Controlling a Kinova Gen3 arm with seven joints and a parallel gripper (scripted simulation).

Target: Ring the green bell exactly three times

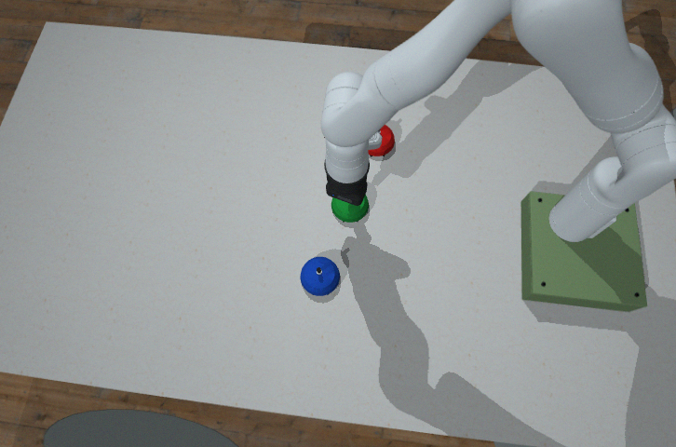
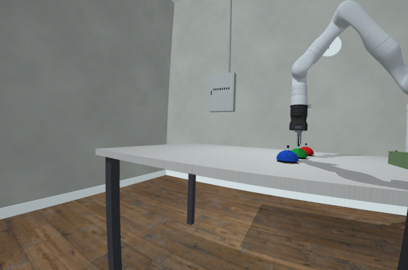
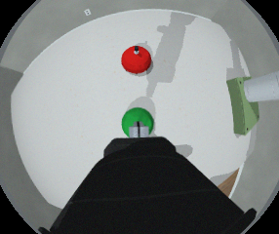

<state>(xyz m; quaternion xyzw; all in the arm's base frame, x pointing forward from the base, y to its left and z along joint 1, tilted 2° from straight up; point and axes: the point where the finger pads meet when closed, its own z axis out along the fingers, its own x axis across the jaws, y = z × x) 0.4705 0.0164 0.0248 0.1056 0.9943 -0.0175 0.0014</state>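
Now: the green bell 40 mm below my hand. Also, from my hand: red bell (170 mm to the right, 40 mm below, 40 mm behind); blue bell (170 mm to the left, 40 mm below, 40 mm ahead).
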